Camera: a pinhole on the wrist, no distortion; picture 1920 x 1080 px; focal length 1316.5 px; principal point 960.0 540.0 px. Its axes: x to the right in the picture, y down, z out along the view. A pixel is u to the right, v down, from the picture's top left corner.
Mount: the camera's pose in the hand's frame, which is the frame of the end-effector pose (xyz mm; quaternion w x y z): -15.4 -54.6 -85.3 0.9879 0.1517 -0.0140 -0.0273
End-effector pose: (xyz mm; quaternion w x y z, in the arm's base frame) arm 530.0 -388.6 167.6 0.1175 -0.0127 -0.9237 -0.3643
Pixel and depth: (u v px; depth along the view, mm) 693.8 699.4 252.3
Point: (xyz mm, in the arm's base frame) 557.1 -345.4 -30.3
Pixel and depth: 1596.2 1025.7 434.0
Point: 265.0 -175.1 -88.9
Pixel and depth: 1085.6 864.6 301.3
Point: 469.0 -292.4 -40.7
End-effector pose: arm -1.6 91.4 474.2 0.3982 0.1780 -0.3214 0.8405
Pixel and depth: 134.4 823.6 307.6
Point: 198.3 -146.8 546.9
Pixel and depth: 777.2 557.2 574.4
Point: 258.0 -186.3 833.8
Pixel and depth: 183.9 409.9 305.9
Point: 264.4 -77.9 565.8
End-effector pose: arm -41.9 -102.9 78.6 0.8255 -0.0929 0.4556 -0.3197
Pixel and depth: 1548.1 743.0 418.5
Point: 234.8 -347.5 216.8
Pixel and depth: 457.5 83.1 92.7
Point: -118.1 -154.1 162.4
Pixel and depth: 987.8 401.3 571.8
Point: 181.0 -368.2 474.3
